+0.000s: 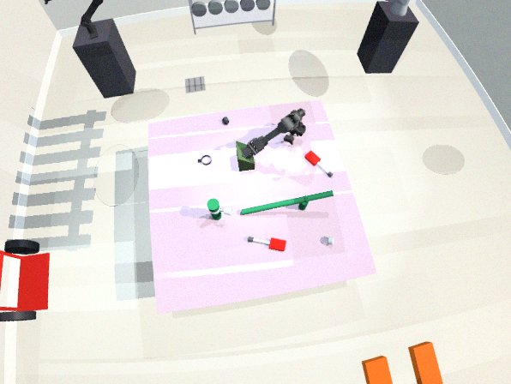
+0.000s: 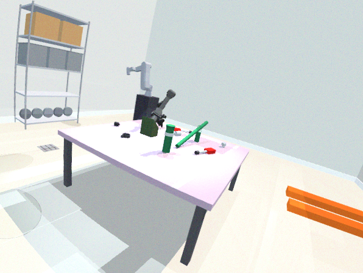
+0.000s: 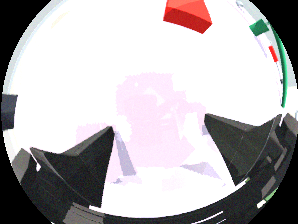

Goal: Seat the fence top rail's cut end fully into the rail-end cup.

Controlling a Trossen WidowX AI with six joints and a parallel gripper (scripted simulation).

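The white brace band lies 480 mm ahead of my gripper tip, 530 mm to the right of it and 130 mm above it. From my gripper tip the other things lie so: small black part 200 mm behind, 450 mm to the right, 10 mm above; short green post 480 mm ahead, 40 mm to the right, 100 mm above.
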